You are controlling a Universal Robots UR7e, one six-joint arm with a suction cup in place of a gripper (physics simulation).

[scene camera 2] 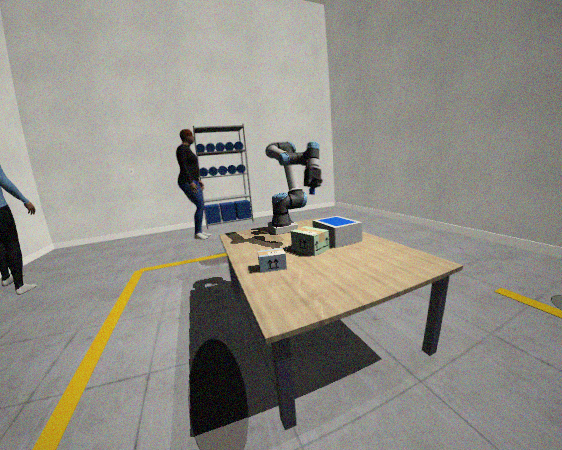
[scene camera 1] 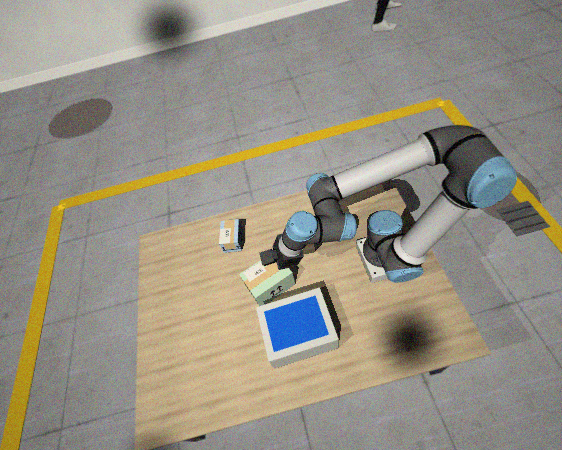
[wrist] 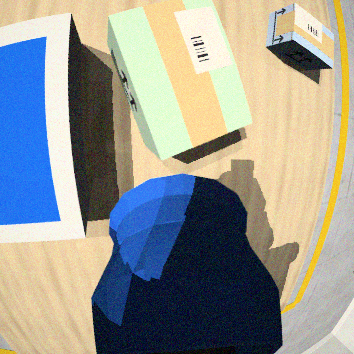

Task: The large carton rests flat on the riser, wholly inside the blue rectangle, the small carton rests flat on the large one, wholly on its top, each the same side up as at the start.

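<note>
The large carton [scene camera 1: 256,287] [scene camera 2: 303,242] [wrist: 170,75], pale green with an orange tape band and a white label on top, lies flat on the table beside the riser [scene camera 1: 305,355] [scene camera 2: 350,234] [wrist: 59,100]. The blue rectangle [scene camera 1: 297,322] [scene camera 2: 336,221] [wrist: 22,135] on the riser's top is bare. The small carton [scene camera 1: 230,236] [scene camera 2: 272,261] [wrist: 286,24], light blue with orange tape and a white label on top, lies flat on the table farther off. My gripper [scene camera 2: 312,191] [wrist: 150,215], a blue suction cup, is open and holds nothing. It hangs well above the table; its cup is hidden in scene camera 1.
The wooden table [scene camera 1: 200,360] [scene camera 2: 360,280] carries the arm's base [scene camera 1: 372,270] [scene camera 2: 282,228]. A person [scene camera 2: 188,165] stands by a shelf rack [scene camera 2: 218,129] behind the table. Another person [scene camera 2: 9,220] stands at the left edge. Yellow lines mark the floor around the table.
</note>
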